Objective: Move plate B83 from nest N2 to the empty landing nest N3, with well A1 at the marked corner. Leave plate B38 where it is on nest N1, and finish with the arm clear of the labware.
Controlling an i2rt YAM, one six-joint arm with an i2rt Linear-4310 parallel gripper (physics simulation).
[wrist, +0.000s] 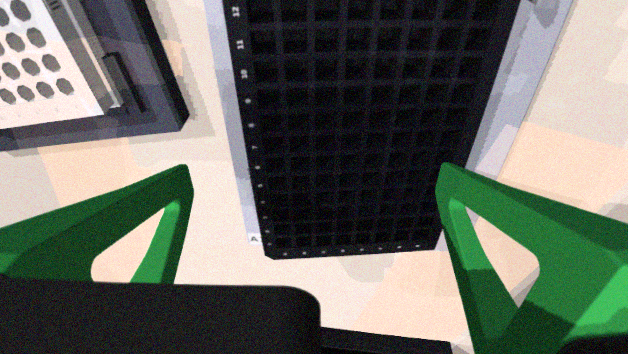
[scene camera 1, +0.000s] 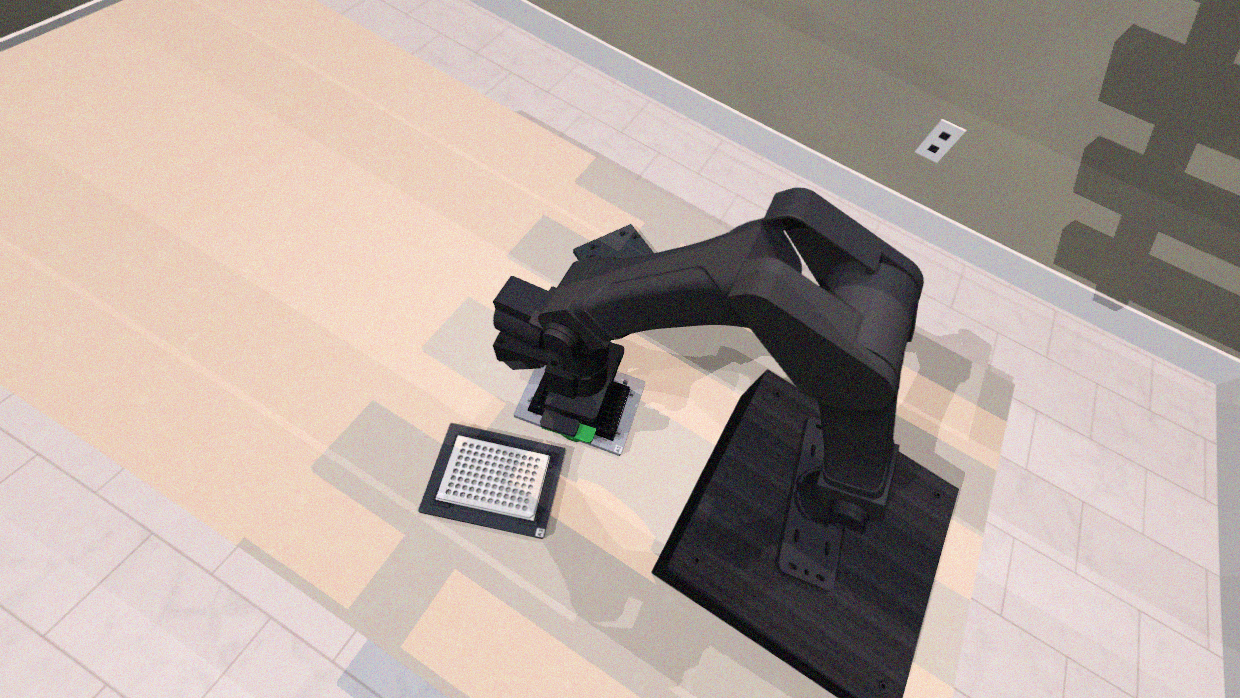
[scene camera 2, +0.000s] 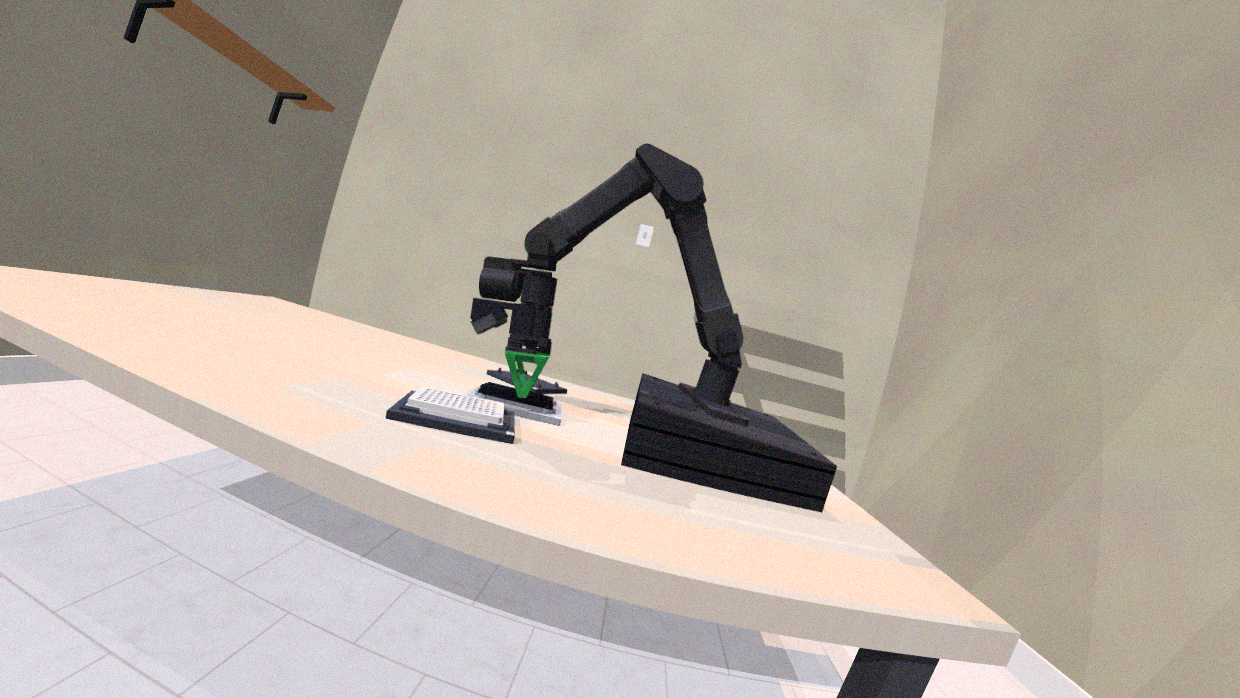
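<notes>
A black well plate (scene camera 1: 620, 407) (scene camera 2: 542, 401) (wrist: 360, 125) sits on the silver nest (scene camera 1: 607, 446) (scene camera 2: 546, 417) (wrist: 530, 60). An "A" mark shows beside its near-left corner in the wrist view. A white plate (scene camera 1: 494, 476) (scene camera 2: 455, 405) (wrist: 65, 110) sits on a dark nest (scene camera 1: 485, 521) (scene camera 2: 451, 429) (wrist: 160, 115). Another dark nest (scene camera 1: 611, 242) (scene camera 2: 555, 390) is partly hidden behind the arm; no plate shows on its visible part. I cannot read the plate names. My gripper (scene camera 1: 579, 423) (scene camera 2: 523, 394) (wrist: 314, 177) points down over the black plate, open, its green fingers wider apart than the plate's near end.
The arm's black base block (scene camera 1: 720, 554) (scene camera 2: 728, 459) stands to the right of the nests in both scene views. The white plate's nest lies close to the silver nest, on the left in the wrist view. A wall with an outlet (scene camera 1: 940, 140) (scene camera 2: 644, 234) rises behind the table.
</notes>
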